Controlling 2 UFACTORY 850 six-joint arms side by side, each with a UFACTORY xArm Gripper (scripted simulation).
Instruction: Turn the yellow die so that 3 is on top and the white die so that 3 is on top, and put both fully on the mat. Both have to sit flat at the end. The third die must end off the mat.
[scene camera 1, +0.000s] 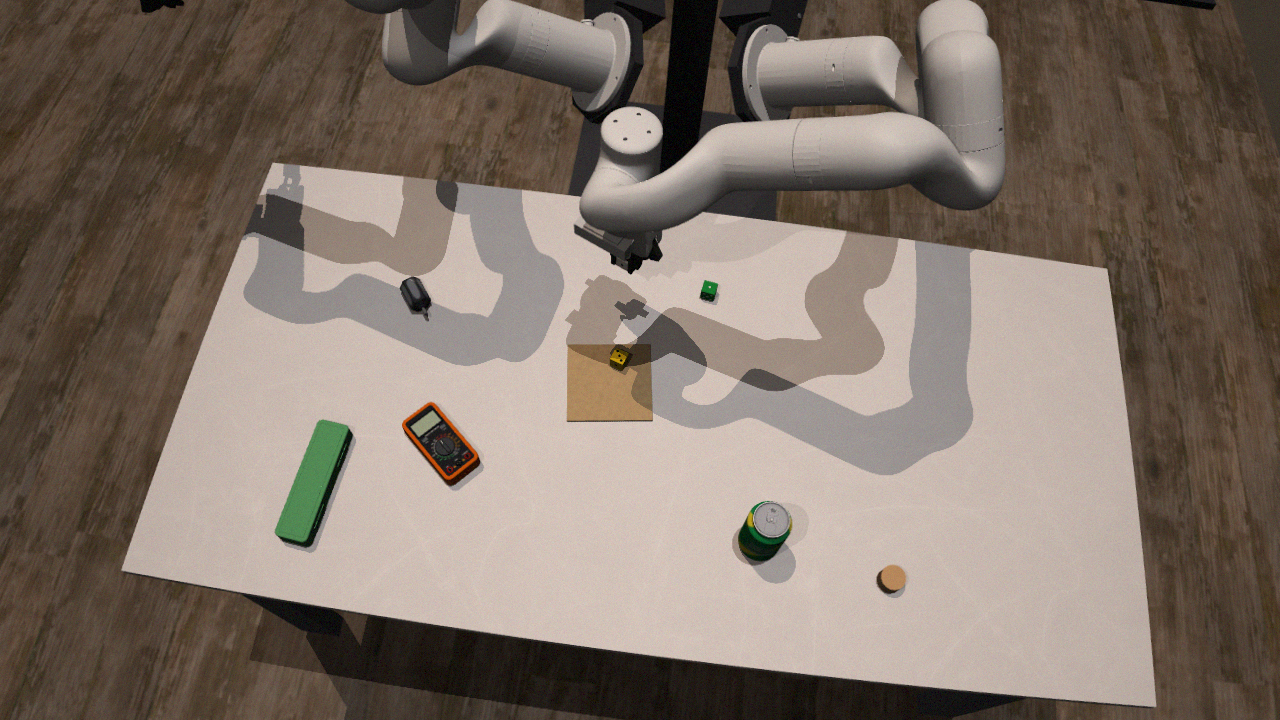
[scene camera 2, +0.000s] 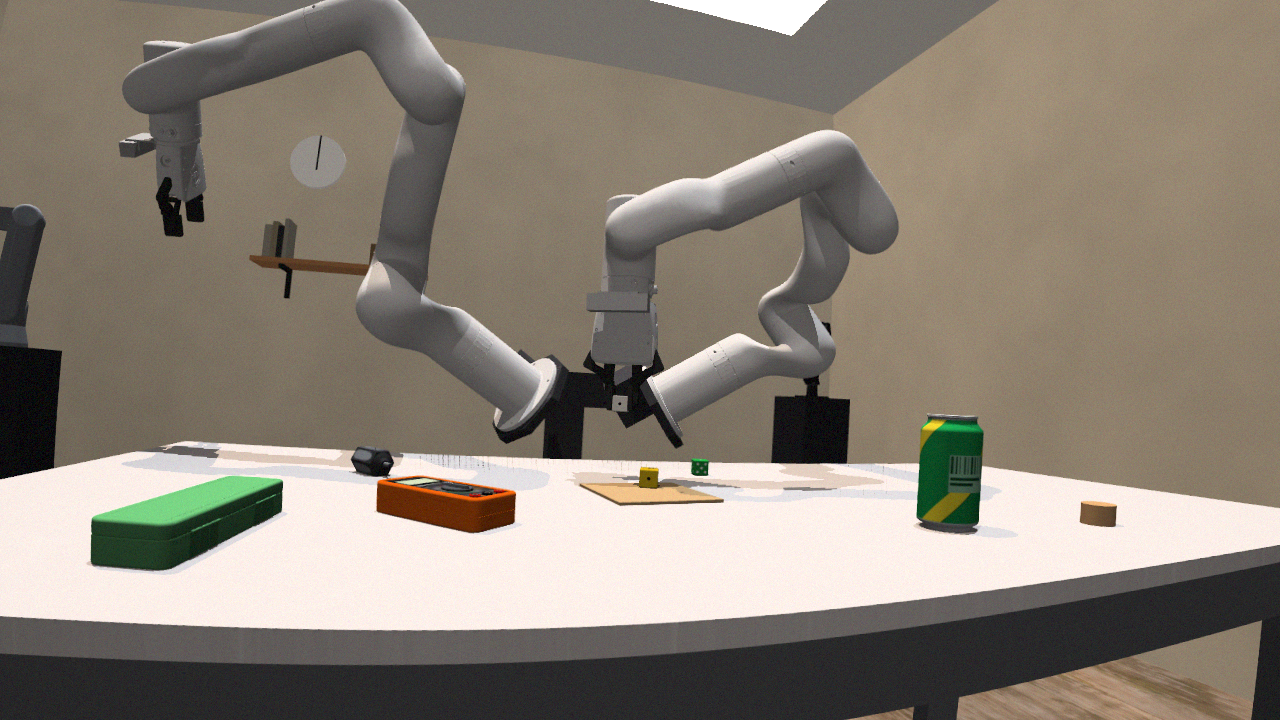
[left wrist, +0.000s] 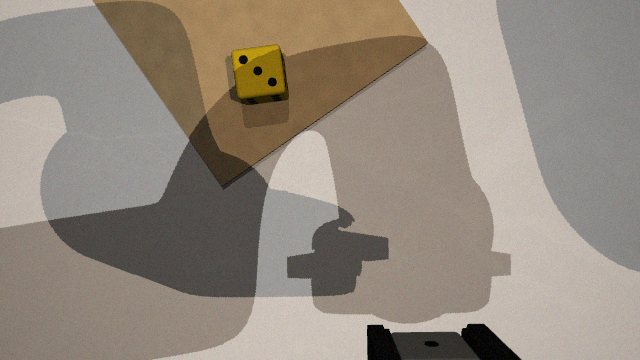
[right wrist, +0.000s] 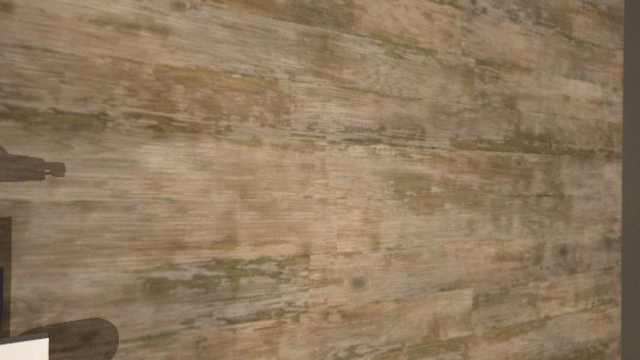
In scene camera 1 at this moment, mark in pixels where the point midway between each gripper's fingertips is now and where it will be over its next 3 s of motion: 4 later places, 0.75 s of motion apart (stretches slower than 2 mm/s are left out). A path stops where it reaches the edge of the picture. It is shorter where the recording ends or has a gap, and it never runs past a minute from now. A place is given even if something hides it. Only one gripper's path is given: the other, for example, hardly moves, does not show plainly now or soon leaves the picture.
My left gripper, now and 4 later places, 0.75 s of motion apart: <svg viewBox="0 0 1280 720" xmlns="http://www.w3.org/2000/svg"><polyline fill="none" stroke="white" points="625,263 601,340 599,373 599,390 599,398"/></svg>
